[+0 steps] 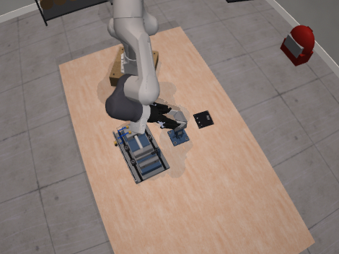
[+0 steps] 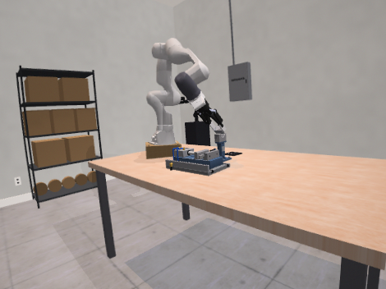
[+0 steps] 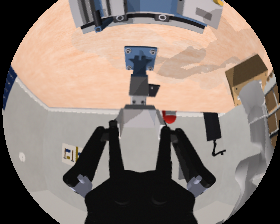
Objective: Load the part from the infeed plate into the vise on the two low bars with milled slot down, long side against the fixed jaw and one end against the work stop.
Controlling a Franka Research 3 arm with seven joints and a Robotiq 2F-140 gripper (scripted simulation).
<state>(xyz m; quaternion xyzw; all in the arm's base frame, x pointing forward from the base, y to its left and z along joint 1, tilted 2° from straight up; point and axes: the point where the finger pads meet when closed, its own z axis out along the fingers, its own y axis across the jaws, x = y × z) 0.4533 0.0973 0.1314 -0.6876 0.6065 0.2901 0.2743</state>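
My gripper is now 20 mm to the right of the part and 20 mm above it. Round my hand: vise: 200 mm to the right, 160 mm below, 30 mm ahead; black infeed plate: 200 mm below, 180 mm to the left, 60 mm behind.
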